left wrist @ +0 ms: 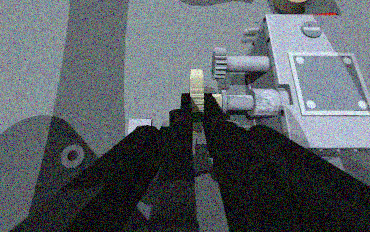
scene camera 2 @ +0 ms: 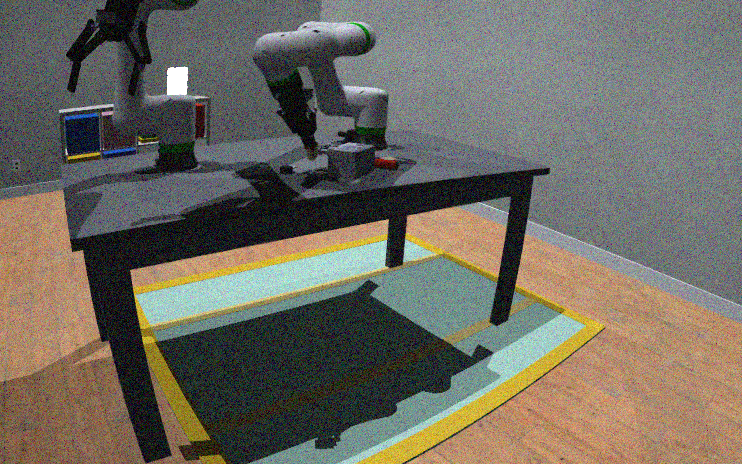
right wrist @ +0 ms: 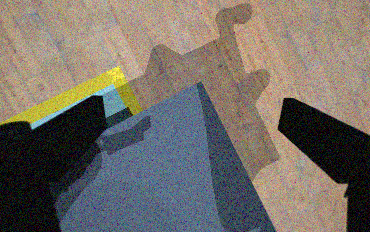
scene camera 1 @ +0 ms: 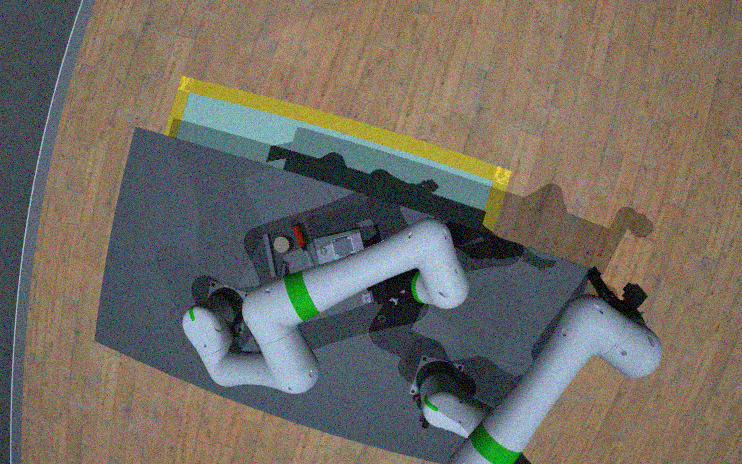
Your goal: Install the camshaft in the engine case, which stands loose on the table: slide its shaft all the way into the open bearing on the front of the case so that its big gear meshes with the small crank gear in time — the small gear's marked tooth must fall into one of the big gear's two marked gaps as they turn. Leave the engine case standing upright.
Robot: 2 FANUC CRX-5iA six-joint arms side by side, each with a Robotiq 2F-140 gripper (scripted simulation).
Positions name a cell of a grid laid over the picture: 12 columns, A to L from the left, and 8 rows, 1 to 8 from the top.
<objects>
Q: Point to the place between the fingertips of my right gripper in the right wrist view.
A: G4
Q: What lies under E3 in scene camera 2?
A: My left gripper.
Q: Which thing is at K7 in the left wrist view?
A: My left gripper.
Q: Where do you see a camshaft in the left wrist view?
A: G3
</objects>
